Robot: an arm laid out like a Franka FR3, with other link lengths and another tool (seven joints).
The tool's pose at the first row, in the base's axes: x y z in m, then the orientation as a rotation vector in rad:
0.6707, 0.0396, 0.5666, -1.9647, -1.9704, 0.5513
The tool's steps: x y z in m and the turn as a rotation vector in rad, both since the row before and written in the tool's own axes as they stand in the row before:
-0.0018, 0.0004, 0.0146, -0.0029, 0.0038, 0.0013
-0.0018, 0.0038, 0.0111, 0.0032, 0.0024, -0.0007
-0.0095, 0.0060, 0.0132, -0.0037, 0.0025, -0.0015
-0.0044, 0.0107, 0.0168, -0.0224, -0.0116, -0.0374
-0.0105, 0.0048, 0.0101, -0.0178, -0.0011, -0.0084
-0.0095, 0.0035, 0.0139, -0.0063, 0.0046, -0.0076
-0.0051, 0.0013, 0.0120, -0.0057, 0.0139, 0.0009
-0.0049, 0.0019, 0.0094, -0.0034, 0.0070, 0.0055
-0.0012, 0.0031, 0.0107, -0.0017, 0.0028, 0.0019
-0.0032, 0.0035, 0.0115, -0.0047, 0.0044, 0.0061
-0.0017, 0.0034, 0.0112, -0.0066, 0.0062, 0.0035
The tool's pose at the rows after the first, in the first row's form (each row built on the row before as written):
0.6642, 0.0370, 0.5537, -1.9674, -1.9689, 0.5449
0.6624, 0.0346, 0.5422, -1.9645, -1.9660, 0.5449
0.6616, 0.0244, 0.5282, -1.9648, -1.9682, 0.5386
0.6632, 0.0191, 0.5086, -1.9382, -2.0223, 0.5220
0.6635, 0.0082, 0.4978, -1.9392, -2.0417, 0.5049
0.6612, -0.0020, 0.4841, -1.9337, -2.0495, 0.4924
0.6576, -0.0077, 0.4729, -1.9359, -2.0438, 0.4725
0.6556, -0.0129, 0.4637, -1.9429, -2.0368, 0.4631
0.6540, -0.0143, 0.4527, -1.9455, -2.0345, 0.4590
0.6525, -0.0177, 0.4408, -1.9542, -2.0293, 0.4513
0.6510, -0.0196, 0.4292, -1.9609, -2.0264, 0.4393

